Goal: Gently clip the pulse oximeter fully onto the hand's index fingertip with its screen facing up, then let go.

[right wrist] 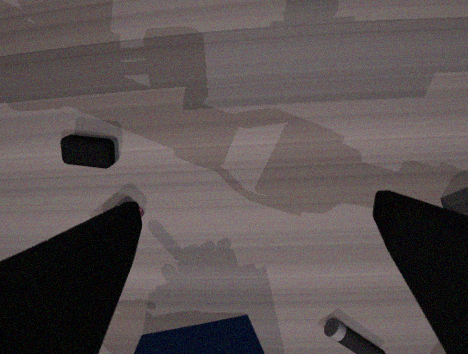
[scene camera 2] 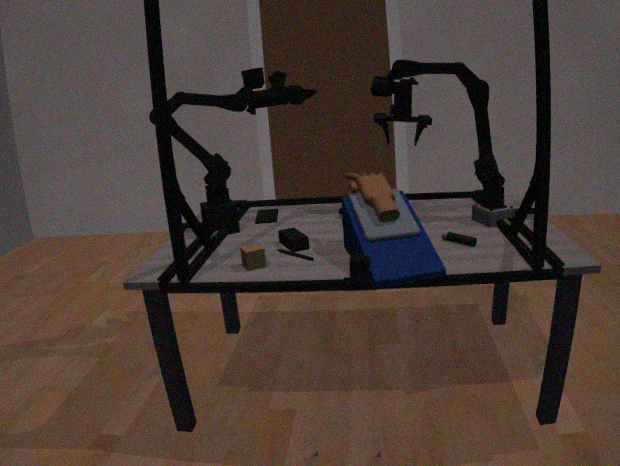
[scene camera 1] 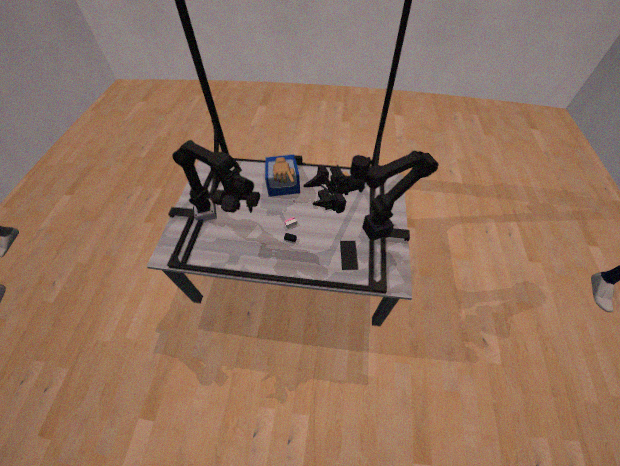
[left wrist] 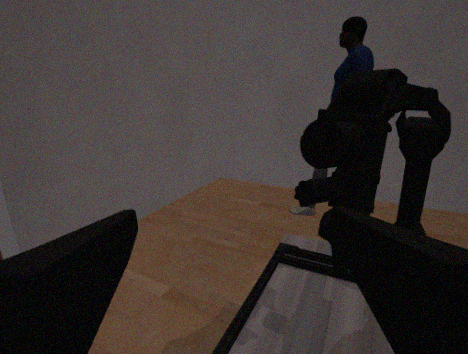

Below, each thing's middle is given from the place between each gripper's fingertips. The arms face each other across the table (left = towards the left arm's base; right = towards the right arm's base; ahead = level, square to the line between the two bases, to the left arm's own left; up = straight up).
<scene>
I see my left gripper 40 cm above the black flat block (right wrist: 81,149), 10 cm to the left of it and 7 cm past it. From my left hand the other things lie so: blue block (scene camera 2: 400,261) 48 cm behind, 38 cm below, 22 cm to the right.
Now: right hand 3 cm past the black flat block, 19 cm to the right of it and 21 cm above it. From my right hand the other things lie so: blue block 44 cm behind, 7 cm to the left, 19 cm below.
</scene>
